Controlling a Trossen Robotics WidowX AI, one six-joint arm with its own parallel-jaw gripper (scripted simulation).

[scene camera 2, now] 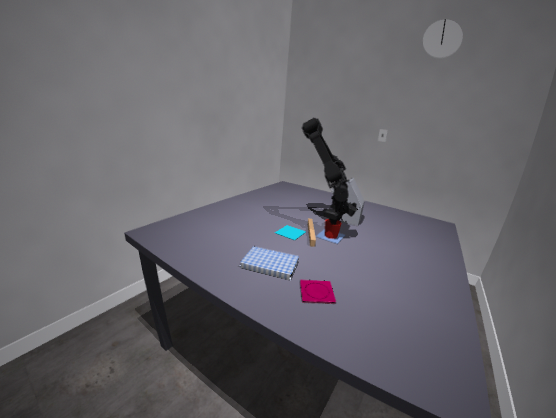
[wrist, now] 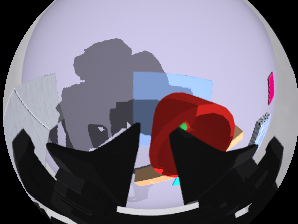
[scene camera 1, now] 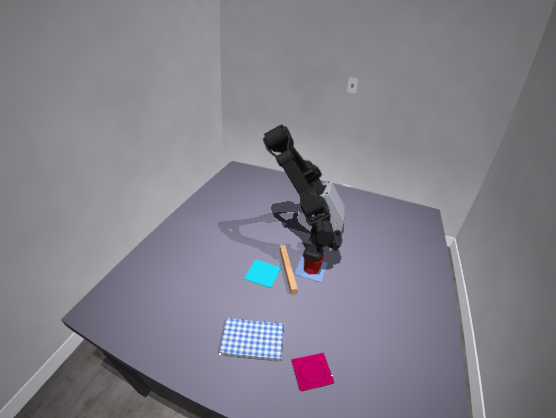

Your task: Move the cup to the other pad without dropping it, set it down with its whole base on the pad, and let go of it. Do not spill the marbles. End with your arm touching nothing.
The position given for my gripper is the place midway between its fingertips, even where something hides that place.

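My gripper point(wrist: 155, 127) is visible, together with a red cup point(wrist: 214, 124).
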